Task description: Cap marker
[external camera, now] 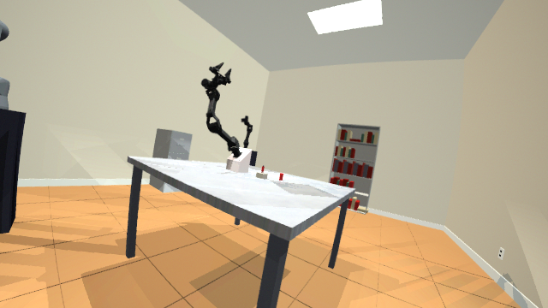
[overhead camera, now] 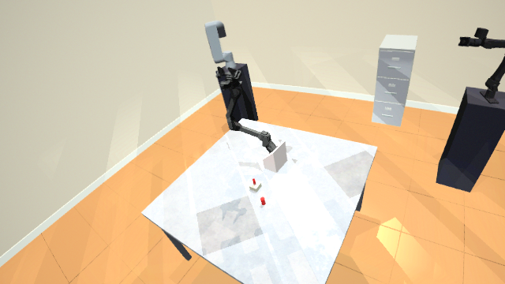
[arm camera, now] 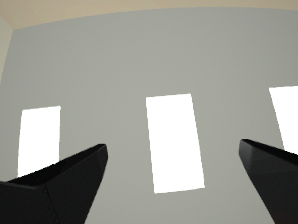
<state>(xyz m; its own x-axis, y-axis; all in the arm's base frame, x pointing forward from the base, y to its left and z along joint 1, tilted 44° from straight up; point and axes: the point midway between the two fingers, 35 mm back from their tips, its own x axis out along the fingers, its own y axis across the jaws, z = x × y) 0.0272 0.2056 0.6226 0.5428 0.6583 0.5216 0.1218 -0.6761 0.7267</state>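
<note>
My gripper tip is now 73 cm above the red marker cap, 41 cm to the right of it and 34 cm short of it. Also, from my gripper tip: holder block 74 cm below, 28 cm to the left, 25 cm ahead.
</note>
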